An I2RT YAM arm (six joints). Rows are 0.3 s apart.
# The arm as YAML. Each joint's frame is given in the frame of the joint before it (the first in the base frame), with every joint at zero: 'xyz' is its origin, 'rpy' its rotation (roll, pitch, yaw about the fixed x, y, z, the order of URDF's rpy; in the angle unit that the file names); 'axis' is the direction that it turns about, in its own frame. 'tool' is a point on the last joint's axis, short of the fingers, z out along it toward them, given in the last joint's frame.
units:
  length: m
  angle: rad
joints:
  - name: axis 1
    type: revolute
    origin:
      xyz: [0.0, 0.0, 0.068]
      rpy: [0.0, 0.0, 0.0]
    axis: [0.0, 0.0, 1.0]
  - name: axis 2
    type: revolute
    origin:
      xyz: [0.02, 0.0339, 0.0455]
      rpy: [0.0, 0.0, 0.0]
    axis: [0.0, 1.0, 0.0]
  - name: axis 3
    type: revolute
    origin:
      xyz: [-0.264, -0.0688, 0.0]
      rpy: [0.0, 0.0, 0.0]
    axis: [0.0, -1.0, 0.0]
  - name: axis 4
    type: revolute
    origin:
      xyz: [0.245, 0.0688, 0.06]
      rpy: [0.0, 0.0, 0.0]
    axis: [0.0, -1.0, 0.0]
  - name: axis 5
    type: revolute
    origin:
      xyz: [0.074, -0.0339, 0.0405]
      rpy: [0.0, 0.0, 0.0]
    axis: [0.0, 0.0, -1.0]
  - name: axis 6
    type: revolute
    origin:
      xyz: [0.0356, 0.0, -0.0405]
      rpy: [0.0, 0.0, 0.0]
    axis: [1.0, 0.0, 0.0]
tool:
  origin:
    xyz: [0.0, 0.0, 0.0]
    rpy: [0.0, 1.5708, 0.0]
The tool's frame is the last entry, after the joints.
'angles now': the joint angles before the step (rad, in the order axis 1, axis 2, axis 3, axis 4, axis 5, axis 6). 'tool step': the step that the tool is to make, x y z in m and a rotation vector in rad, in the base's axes. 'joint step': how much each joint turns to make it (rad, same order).
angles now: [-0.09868, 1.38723, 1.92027, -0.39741, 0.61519, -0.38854]
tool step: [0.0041, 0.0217, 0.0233, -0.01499, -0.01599, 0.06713]
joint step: [0.08797, 0.07927, 0.18086, -0.07252, 0.01850, -0.02102]
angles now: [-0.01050, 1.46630, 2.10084, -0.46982, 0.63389, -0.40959]
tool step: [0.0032, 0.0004, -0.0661, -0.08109, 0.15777, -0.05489]
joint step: [0.00732, -0.16200, -0.42710, 0.17684, 0.05186, -0.11261]
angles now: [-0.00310, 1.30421, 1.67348, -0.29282, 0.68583, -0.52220]
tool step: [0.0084, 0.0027, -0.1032, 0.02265, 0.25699, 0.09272]
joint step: [0.00022, -0.10093, -0.39973, 0.02934, -0.09336, 0.02044]
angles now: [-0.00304, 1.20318, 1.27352, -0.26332, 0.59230, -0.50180]
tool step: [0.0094, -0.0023, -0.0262, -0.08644, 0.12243, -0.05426]
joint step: [-0.00074, 0.02635, -0.06403, 0.02083, 0.07176, -0.08958]
